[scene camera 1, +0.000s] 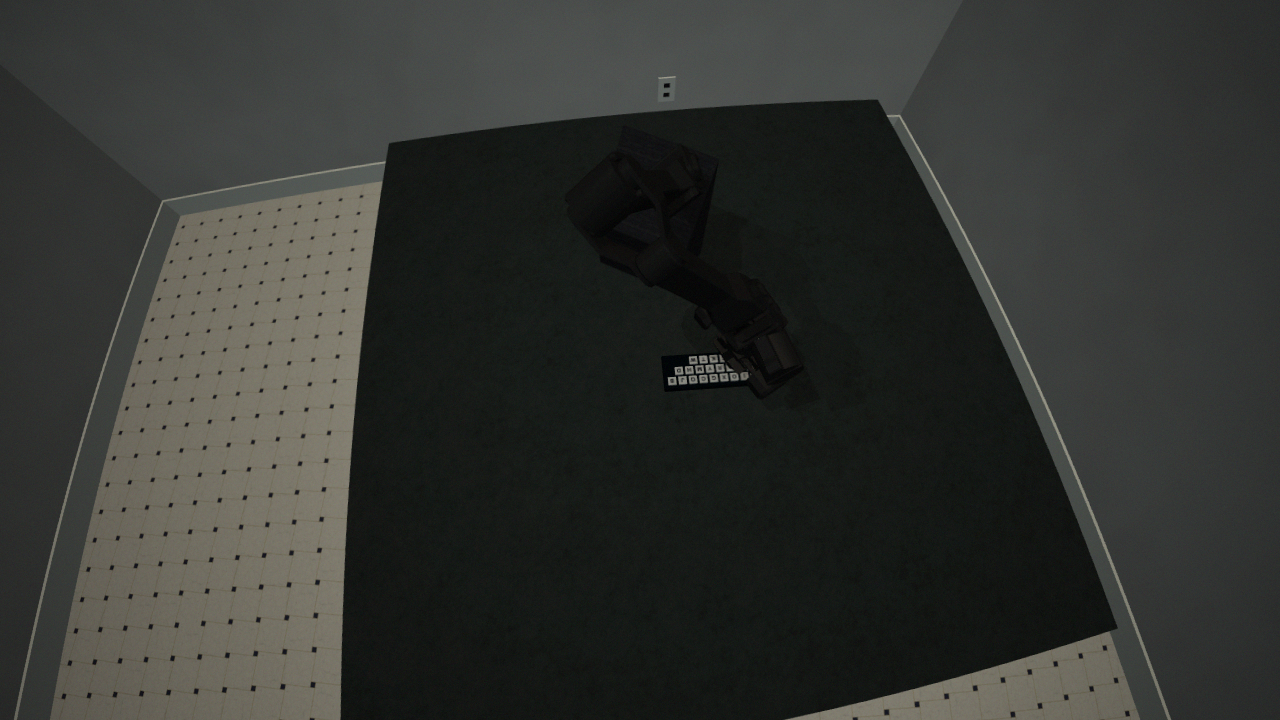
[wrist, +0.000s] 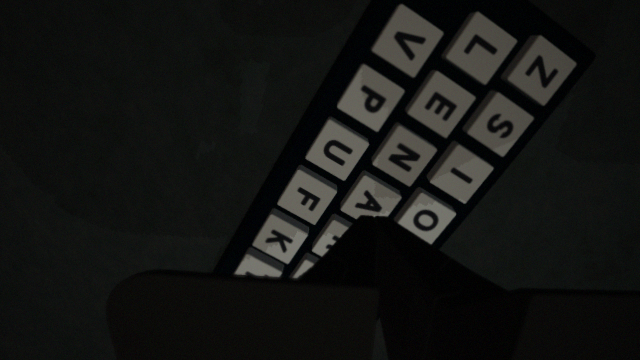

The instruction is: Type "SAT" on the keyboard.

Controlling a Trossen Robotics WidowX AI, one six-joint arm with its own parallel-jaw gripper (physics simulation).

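Frame: origin at the arm's base, x ahead, y left, z up, level; centimetres.
Seen in the pictures: gripper, between the fingertips: (scene camera 1: 730, 365) (wrist: 371, 230); arm's base, origin of its link: (scene camera 1: 682, 176).
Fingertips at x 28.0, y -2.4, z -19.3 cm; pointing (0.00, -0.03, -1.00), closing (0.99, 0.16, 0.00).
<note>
Offsets run from my fingertips to a thing's top centre. Level surfaces: height alone.
The black keyboard @(dx -0.8, dy -1.9, dz -1.2 cm) (scene camera 1: 667, 363) (wrist: 298, 145) lies flat on the dark table, with rows of white lettered keys. In the wrist view it runs diagonally. The S key @(dx +3.2, dy +3.7, dz -1.2 cm) (wrist: 500, 125) is uncovered, between Z and I. The A key @(dx +0.0, dy +0.3, dz -1.2 cm) (wrist: 371, 196) shows except for its lower edge, which the fingertips overlap. The T key cannot be made out in the wrist view. My gripper (scene camera 1: 733, 361) (wrist: 371, 230) is shut and empty. Its tips are over the keyboard at the lower edge of the A key, beside the O key @(dx +1.9, dy +0.1, dz -1.2 cm) (wrist: 425, 219). Whether they touch a key cannot be told.
The large dark table top @(dz -3.0 cm) (scene camera 1: 572, 537) spreads around the keyboard. The arm (scene camera 1: 698, 277) reaches over from its base near the table's back edge and covers the keyboard's right end in the scene view. Pale tiled floor (scene camera 1: 241, 402) lies to the left, with grey walls around.
</note>
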